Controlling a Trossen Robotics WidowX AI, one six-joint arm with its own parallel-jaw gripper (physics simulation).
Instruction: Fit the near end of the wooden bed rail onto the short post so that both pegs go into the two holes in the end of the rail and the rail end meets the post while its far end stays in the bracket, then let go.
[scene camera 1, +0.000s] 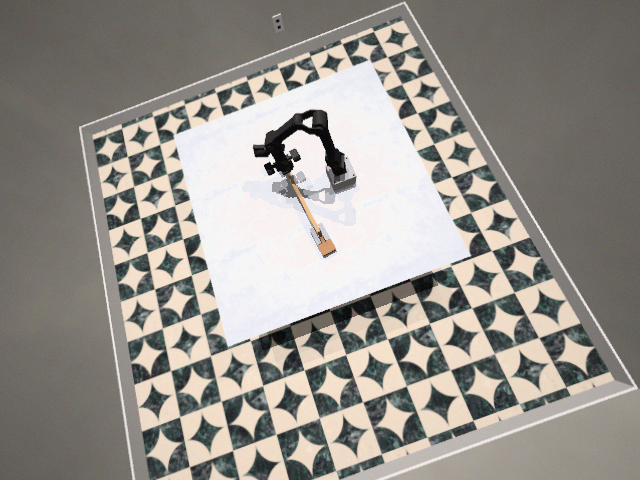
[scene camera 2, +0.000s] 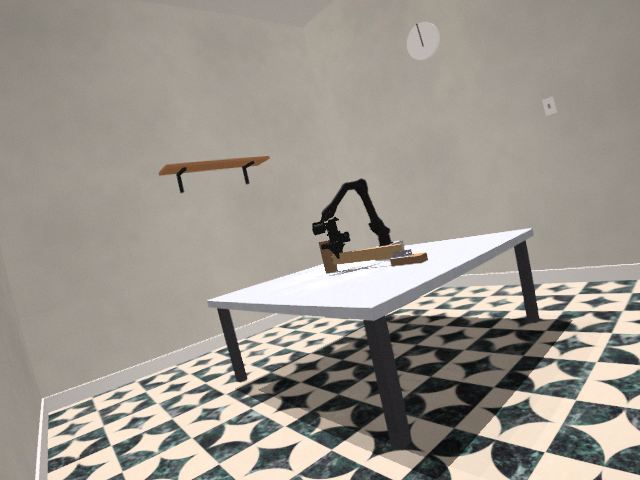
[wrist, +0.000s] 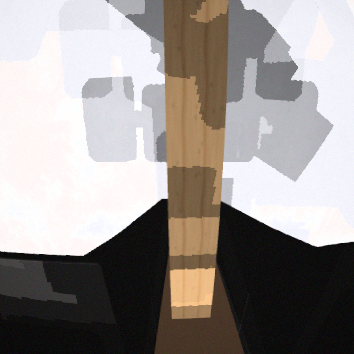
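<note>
The wooden bed rail runs lengthwise, its far end at the metal bracket. How deep it sits there is too small to tell. My gripper is shut on the rail close to its near end, one finger on each side. The short post stands upright just beyond that end. In the wrist view the rail's end appears right against or very close to the post's face; a small gap cannot be ruled out. The pegs and holes do not show.
A flat orange-brown wooden block lies by the bracket on the white table. The arm's grey base stands on the table to the right of the gripper in the first scene view.
</note>
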